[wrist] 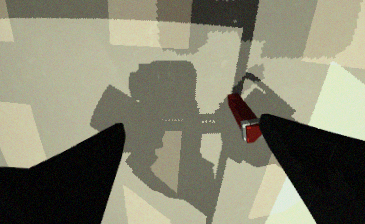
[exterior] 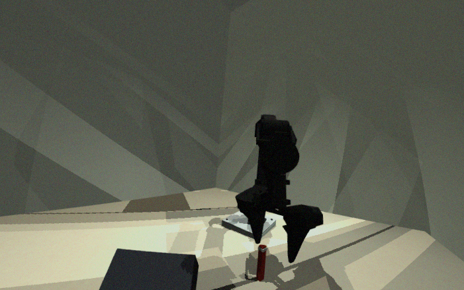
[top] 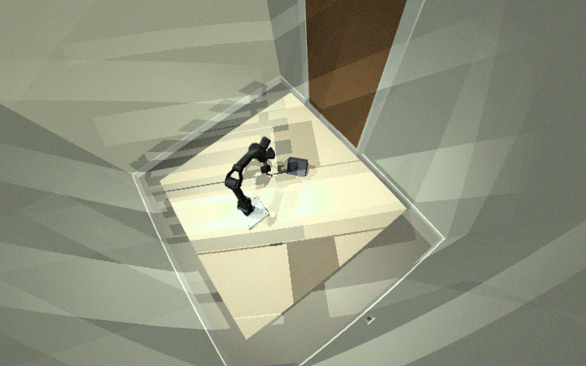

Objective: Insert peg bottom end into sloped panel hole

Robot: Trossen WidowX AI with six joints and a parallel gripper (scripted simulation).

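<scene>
The red peg is 40 mm behind my gripper tip, 30 mm to the right of it and 40 mm below it. From my gripper tip the other things lie so: panel: 130 mm ahead, 170 mm to the right, 40 mm below.
</scene>
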